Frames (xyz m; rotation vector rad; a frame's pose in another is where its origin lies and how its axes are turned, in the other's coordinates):
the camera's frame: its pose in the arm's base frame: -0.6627 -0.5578 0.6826 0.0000 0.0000 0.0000
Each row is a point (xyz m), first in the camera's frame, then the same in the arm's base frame.
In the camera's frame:
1: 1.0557 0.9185 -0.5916
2: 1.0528 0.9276 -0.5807
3: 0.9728 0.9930 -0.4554
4: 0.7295 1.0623 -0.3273
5: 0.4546 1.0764 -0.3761
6: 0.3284 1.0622 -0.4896
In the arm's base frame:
1: 0.3930 0.3607 0.0910
2: 0.3901 0.3698 0.1019
3: 0.3101 0.4352 0.2272
4: 0.0668 0.5045 0.3553
5: -0.2081 0.5186 0.3065
6: -0.3343 0.5044 0.1930

